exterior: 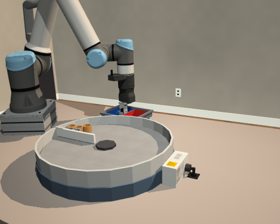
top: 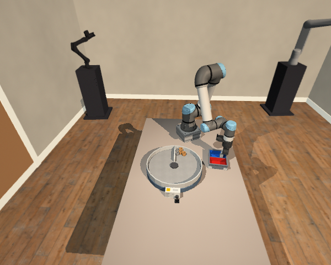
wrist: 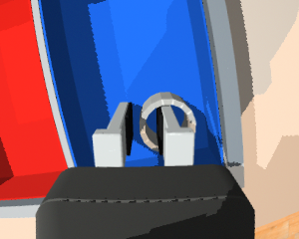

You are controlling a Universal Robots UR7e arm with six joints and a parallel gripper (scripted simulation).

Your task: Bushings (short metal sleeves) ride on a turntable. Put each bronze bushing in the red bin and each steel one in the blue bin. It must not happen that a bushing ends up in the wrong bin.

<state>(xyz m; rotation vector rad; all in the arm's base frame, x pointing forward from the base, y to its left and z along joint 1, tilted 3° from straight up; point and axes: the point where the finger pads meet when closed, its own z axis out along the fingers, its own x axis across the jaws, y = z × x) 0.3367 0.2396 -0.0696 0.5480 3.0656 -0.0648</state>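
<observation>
My hand is 4 cm short of the bin and 4 cm to the left of it. Round my hand: round turntable 13 cm ahead, 40 cm to the right, 2 cm above.
</observation>
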